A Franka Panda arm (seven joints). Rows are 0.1 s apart.
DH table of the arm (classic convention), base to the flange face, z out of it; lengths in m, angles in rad. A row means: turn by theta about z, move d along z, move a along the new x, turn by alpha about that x. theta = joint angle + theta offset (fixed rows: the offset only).
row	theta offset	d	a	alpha
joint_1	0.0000	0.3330	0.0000	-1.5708
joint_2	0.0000	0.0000	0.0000	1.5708
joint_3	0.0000	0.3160	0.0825	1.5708
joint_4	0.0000	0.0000	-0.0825	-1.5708
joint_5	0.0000	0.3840	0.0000	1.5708
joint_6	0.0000	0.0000	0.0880	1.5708
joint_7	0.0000	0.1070	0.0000	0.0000
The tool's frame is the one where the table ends.
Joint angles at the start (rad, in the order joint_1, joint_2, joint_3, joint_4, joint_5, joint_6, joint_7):
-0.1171, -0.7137, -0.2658, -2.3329, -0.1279, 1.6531, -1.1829
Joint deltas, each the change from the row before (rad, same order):
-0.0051, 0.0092, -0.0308, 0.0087, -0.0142, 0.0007, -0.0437
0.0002, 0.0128, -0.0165, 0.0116, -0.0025, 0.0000, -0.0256
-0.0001, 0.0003, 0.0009, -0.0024, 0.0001, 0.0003, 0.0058
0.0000, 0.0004, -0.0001, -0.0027, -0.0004, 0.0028, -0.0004
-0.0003, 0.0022, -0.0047, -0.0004, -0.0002, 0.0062, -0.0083
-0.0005, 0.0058, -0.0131, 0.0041, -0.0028, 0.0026, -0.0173
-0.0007, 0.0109, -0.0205, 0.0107, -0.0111, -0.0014, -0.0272
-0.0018, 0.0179, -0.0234, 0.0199, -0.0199, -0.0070, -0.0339
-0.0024, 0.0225, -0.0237, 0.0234, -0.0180, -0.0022, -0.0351
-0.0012, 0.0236, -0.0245, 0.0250, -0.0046, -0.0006, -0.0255
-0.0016, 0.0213, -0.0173, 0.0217, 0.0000, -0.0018, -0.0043
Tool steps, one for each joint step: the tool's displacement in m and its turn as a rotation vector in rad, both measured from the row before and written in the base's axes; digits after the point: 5 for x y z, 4 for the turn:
-0.00336, -0.01590, -0.00146, 0.0032, 0.0008, 0.0145
0.00061, -0.00809, -0.00017, 0.0050, 0.0005, 0.0111
0.00019, 0.00056, -0.00111, 0.0005, 0.0025, -0.0048
0.00030, 0.00008, -0.00116, -0.0003, 0.0004, 0.0007
0.00031, -0.00219, -0.00078, 0.0008, -0.0039, 0.0041
-0.00065, -0.00615, -0.00097, 0.0034, -0.0013, 0.0059
-0.00147, -0.01052, -0.00072, -0.0004, 0.0035, 0.0093
-0.00166, -0.01381, 0.00034, -0.0076, 0.0107, 0.0114
-0.00066, -0.01478, 0.00072, -0.0086, 0.0078, 0.0102
-0.00002, -0.01390, 0.00104, 0.0021, 0.0015, -0.0010
0.00064, -0.01039, 0.00088, 0.0032, 0.0027, -0.0166

